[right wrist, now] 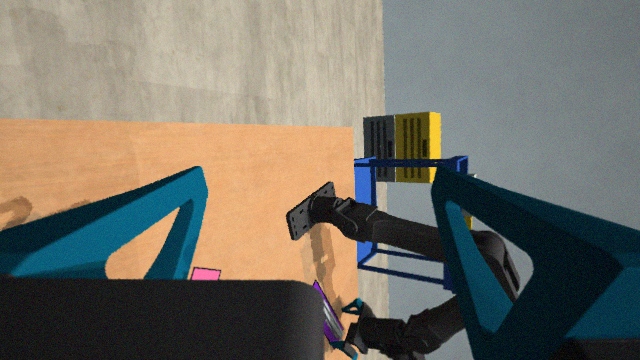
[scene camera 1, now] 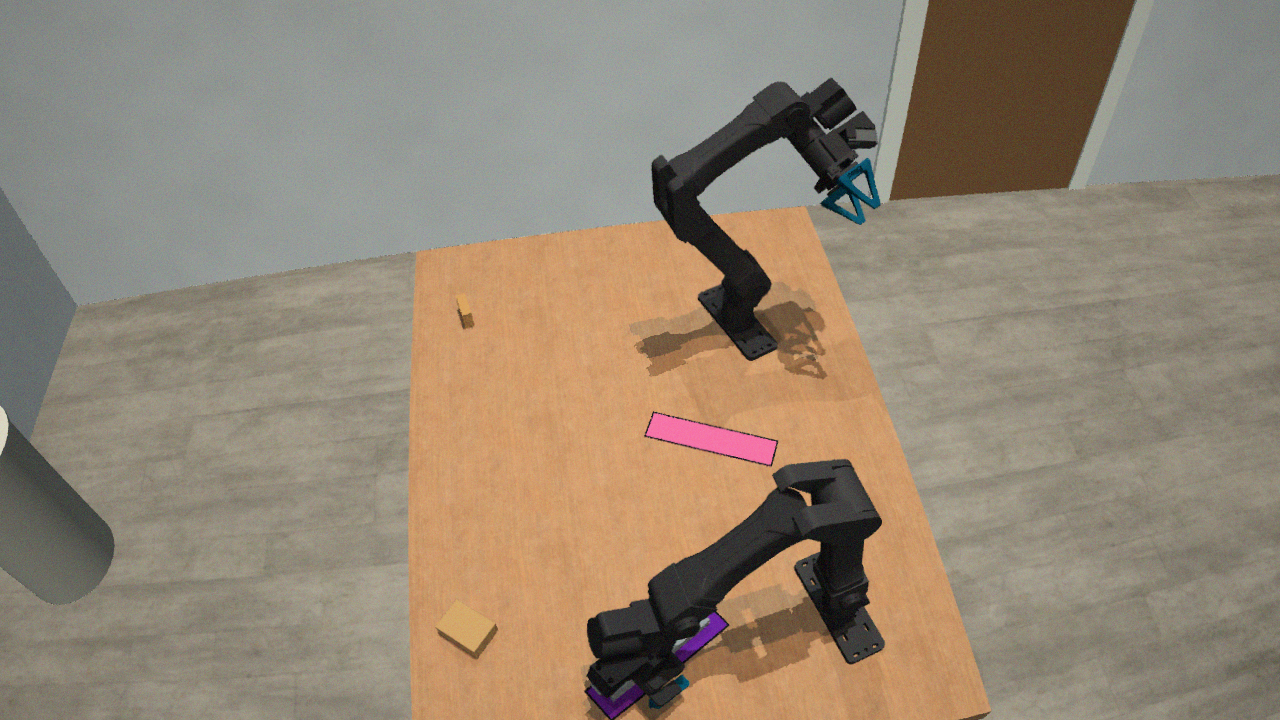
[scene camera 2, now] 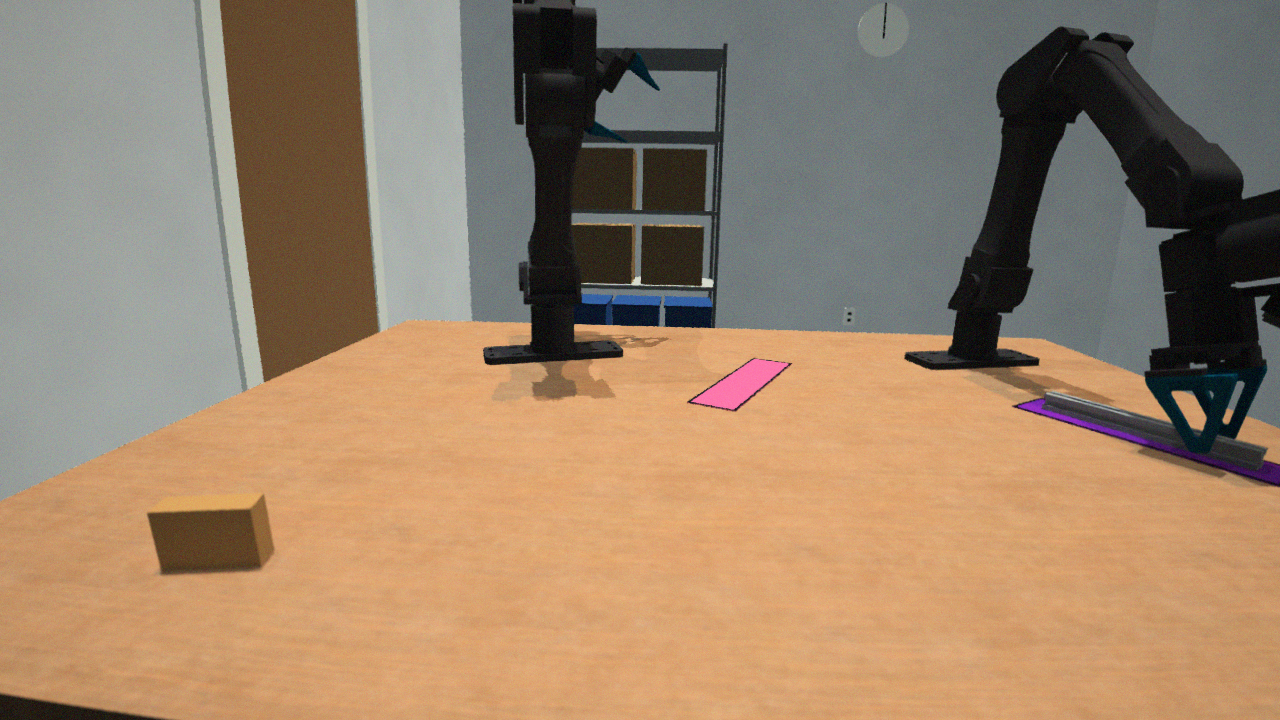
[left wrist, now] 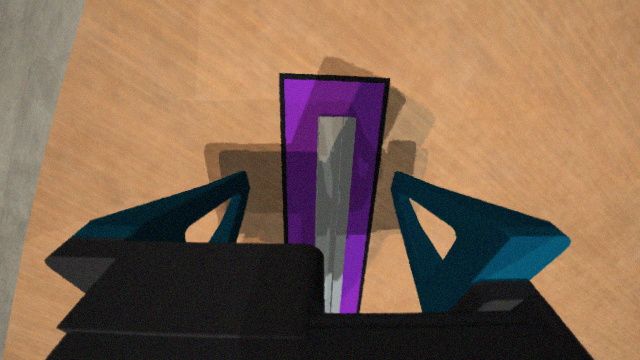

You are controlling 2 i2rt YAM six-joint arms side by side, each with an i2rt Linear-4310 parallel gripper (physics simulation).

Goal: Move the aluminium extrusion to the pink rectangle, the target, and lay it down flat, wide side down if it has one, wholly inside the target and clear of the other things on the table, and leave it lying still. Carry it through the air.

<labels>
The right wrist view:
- my right gripper: 319, 179
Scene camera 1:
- my left gripper: 631, 683
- my right gripper: 870, 215
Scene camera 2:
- my left gripper: 1214, 445
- my right gripper: 641, 115
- aluminium extrusion: 1157, 430
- small tan block: 211, 531
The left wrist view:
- my left gripper: 320, 179
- aluminium extrusion: 335, 135
</labels>
